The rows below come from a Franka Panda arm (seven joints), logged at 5 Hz.
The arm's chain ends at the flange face. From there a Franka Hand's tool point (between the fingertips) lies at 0.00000 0.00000 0.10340 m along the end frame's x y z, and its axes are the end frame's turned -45 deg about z.
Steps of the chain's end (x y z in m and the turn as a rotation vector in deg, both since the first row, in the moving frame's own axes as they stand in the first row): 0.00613, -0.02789, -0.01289, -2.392, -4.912, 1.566; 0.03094, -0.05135, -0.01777, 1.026, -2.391, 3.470; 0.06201, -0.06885, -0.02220, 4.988, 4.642, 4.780; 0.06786, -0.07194, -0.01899, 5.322, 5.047, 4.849; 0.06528, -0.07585, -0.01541, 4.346, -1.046, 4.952; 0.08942, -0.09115, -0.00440, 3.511, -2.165, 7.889; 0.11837, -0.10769, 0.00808, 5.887, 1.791, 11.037
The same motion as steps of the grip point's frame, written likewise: 0.01479, -0.01872, -0.01336, 1.782, -5.165, 1.566; 0.05658, -0.01884, -0.01788, 2.416, -0.965, 3.470; 0.10480, -0.00476, -0.02293, 0.245, 6.809, 4.780; 0.11205, -0.00268, -0.01984, 0.194, 7.332, 4.849; 0.10429, -0.01416, -0.01572, 3.813, 2.333, 4.952; 0.12989, -0.00832, -0.00467, 4.014, 0.952, 7.889; 0.17007, 0.00331, 0.00749, 2.896, 5.429, 11.037
